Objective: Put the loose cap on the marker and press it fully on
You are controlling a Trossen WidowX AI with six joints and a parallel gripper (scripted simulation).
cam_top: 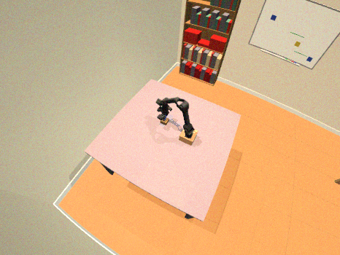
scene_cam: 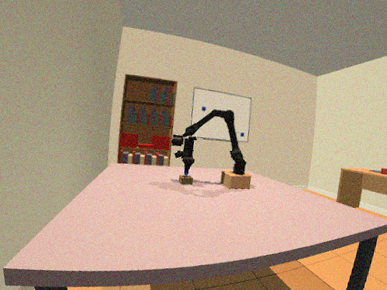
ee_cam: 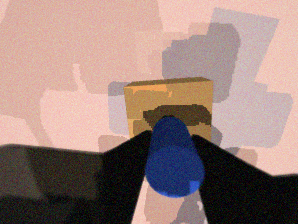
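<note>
My gripper tip is 10 mm below the blue marker cap. The rest, counted from my gripper tip: holder block 50 mm below.
</note>
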